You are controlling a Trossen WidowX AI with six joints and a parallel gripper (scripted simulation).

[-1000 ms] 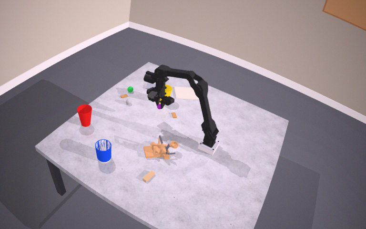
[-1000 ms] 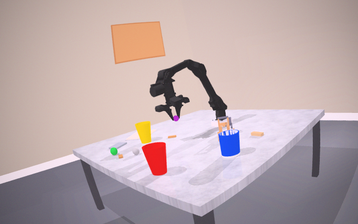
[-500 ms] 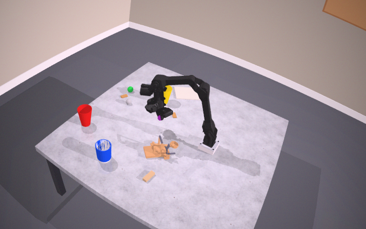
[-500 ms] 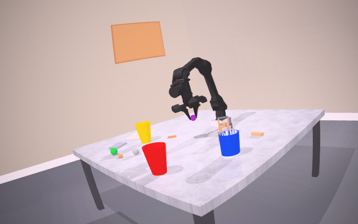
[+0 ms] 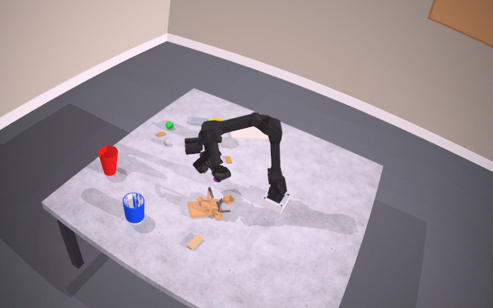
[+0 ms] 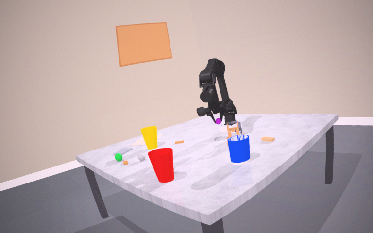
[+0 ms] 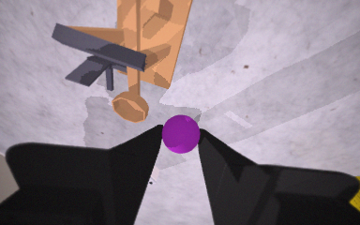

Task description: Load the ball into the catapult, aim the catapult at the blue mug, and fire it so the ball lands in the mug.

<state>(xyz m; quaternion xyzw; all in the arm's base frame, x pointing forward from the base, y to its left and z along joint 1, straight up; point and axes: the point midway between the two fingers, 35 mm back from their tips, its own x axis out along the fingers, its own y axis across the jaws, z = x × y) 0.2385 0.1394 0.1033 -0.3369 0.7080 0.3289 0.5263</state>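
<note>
Right now the wooden catapult is 50 mm behind my gripper tip, 70 mm to the left of it and 60 mm below it. Also, from my gripper tip: blue mug 200 mm ahead, 320 mm to the left, 80 mm below; purple ball 10 mm above; yellow cup 220 mm ahead, 340 mm to the right, 80 mm below.
</note>
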